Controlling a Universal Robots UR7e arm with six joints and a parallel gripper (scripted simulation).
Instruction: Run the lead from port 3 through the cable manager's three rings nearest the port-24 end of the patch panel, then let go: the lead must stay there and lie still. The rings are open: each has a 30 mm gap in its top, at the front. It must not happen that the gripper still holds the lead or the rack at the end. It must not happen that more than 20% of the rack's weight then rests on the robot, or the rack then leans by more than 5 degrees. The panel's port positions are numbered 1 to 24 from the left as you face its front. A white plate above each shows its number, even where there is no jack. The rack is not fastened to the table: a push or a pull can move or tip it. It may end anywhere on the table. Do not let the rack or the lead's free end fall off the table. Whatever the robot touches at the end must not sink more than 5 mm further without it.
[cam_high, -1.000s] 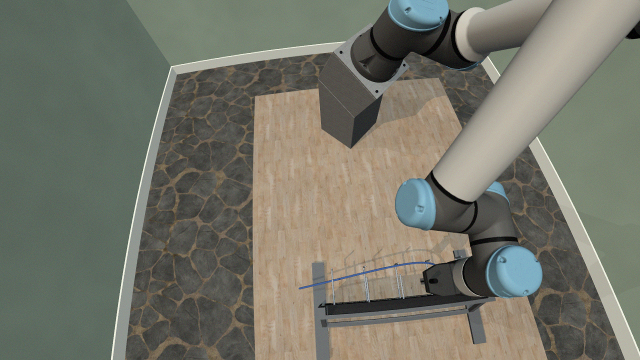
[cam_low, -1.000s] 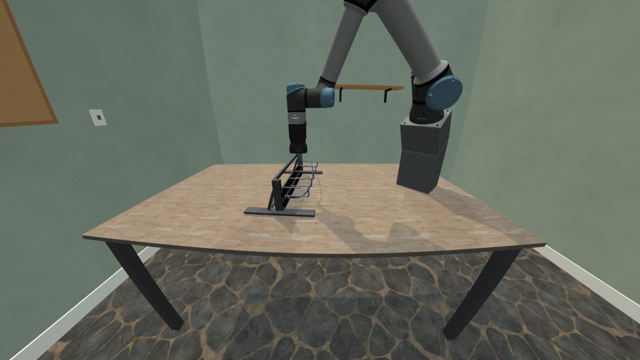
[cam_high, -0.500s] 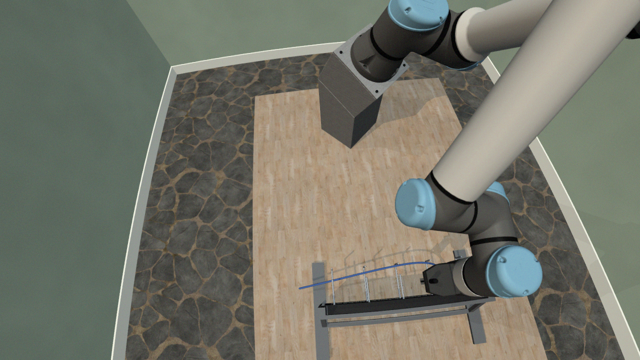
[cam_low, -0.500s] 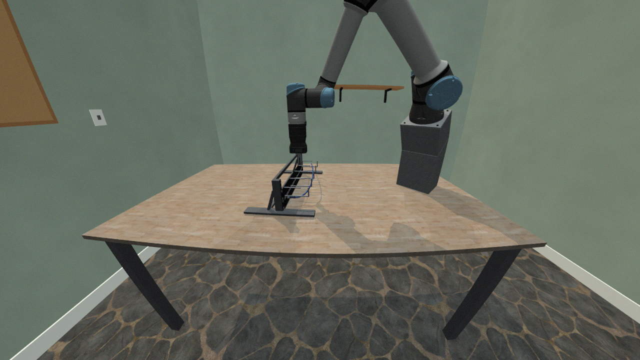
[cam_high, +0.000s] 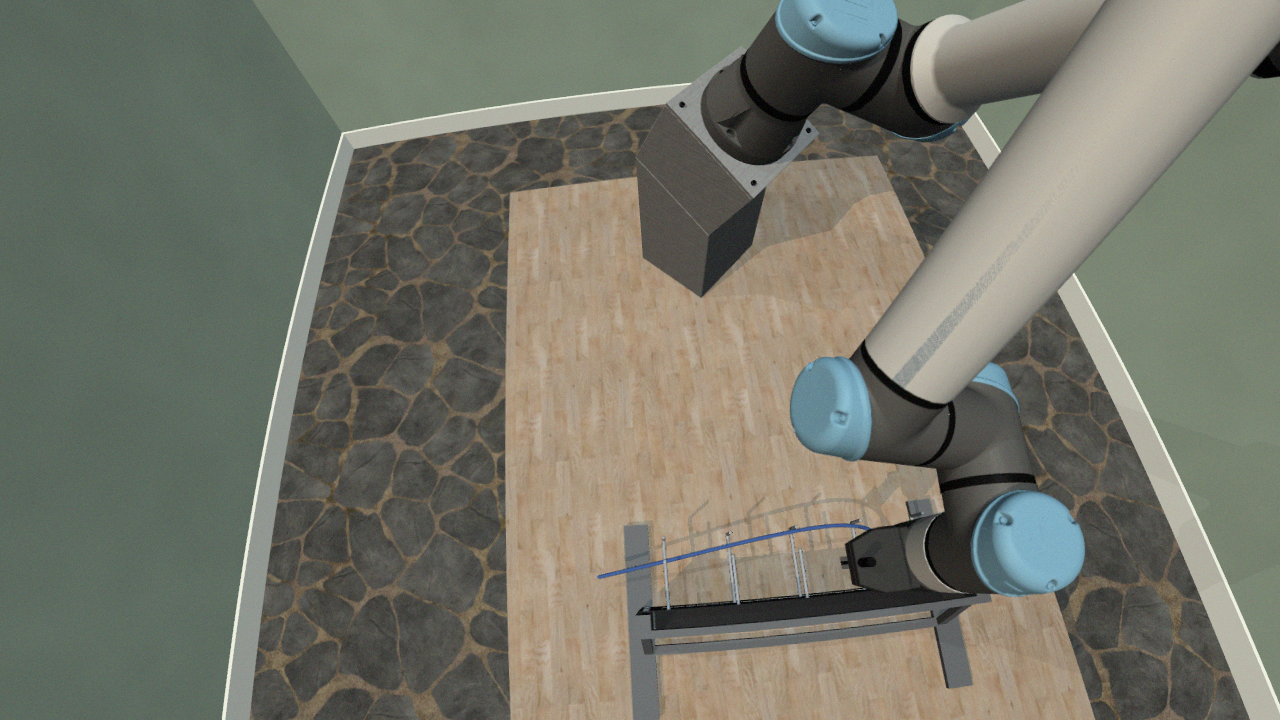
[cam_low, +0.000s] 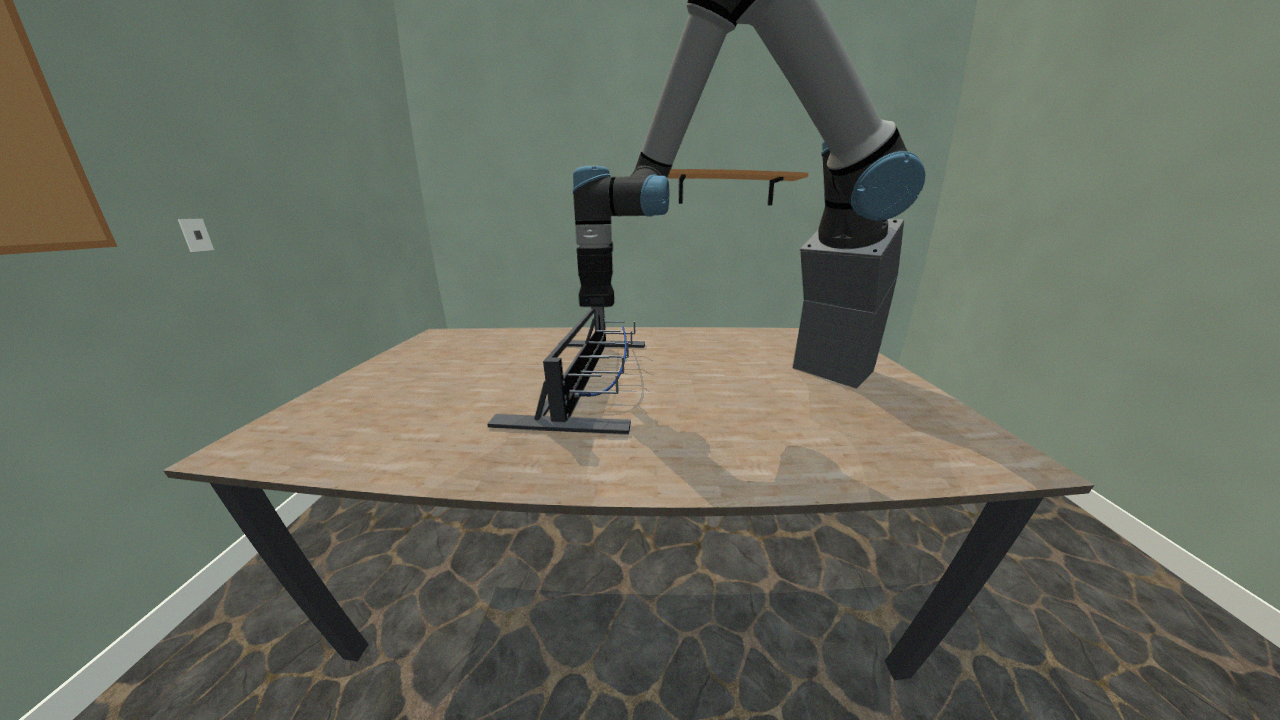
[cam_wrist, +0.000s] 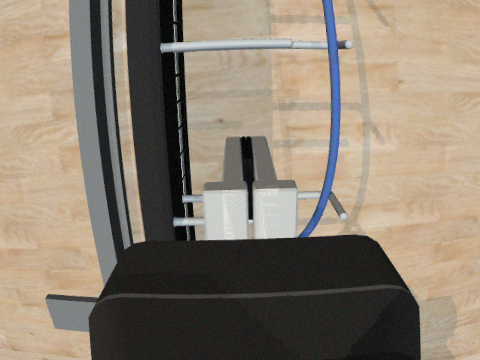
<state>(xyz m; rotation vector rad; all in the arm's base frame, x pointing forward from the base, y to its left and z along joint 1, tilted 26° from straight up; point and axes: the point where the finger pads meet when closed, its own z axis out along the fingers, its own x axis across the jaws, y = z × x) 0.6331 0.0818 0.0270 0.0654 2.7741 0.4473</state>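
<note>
Now: hand 100 mm above the black patch panel rack, 60 mm short of it and 50 mm to the left of it.
</note>
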